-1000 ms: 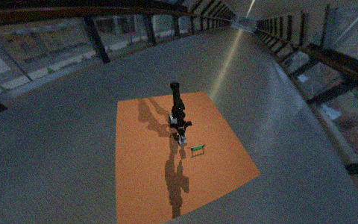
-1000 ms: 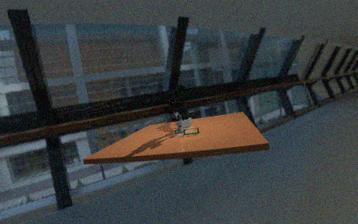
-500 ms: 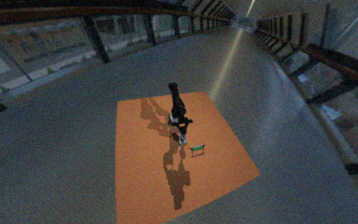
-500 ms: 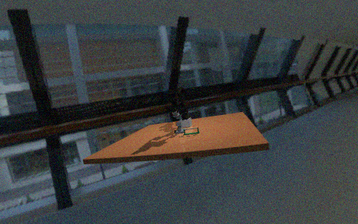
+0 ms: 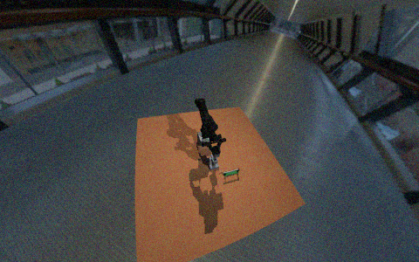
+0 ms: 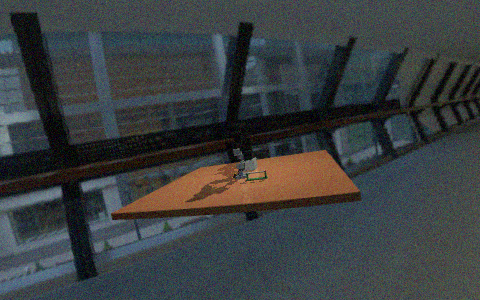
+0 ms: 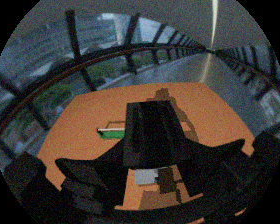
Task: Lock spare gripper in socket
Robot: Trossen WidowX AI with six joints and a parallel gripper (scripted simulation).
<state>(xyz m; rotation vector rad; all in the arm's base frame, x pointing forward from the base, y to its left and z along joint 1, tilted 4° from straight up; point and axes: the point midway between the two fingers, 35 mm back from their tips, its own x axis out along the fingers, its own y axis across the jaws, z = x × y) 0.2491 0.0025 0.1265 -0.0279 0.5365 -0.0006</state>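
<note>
Right now my gripper tip is 17 cm above the green pin cradle, 13 cm to the right of it and 11 cm short of it. The rest, counted from my gripper tip: grey mount: 15 cm below, 1 cm to the left, 1 cm behind; then spare gripper: 1 cm below, 1 cm behind.
</note>
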